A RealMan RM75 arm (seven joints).
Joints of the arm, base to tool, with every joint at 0 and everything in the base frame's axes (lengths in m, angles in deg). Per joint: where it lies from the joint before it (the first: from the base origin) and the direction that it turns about. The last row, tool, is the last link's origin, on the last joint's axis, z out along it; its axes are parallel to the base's.
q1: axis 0 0 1 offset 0 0 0.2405
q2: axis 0 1 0 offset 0 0 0
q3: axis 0 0 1 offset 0 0 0.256
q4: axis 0 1 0 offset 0 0 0
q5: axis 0 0 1 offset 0 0 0.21
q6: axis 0 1 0 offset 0 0 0
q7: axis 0 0 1 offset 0 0 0.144
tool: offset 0 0 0
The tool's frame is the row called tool.
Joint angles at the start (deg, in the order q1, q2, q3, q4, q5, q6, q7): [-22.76, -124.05, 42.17, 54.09, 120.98, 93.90, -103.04]
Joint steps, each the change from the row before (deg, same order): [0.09, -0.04, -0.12, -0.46, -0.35, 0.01, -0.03]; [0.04, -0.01, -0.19, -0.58, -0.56, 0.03, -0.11]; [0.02, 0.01, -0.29, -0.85, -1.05, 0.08, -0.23]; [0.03, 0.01, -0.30, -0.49, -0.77, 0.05, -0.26]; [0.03, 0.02, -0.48, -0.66, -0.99, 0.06, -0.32]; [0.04, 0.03, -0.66, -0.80, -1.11, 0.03, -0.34]
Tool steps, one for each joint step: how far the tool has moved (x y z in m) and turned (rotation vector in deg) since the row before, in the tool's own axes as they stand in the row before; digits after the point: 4 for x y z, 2 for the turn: [-0.0012, 0.0004, 0.0005, -0.25, 0.42, -0.54]; [-0.0007, 0.0004, 0.0005, -0.34, 0.65, -0.68]; [-0.0002, 0.0007, 0.0007, -0.57, 1.18, -1.01]; [0.0003, 0.0002, -0.0001, -0.29, 0.94, -0.76]; [0.0004, 0.0001, -0.0003, -0.32, 1.29, -1.00]; [0.0004, -0.0001, -0.0007, -0.28, 1.55, -1.19]
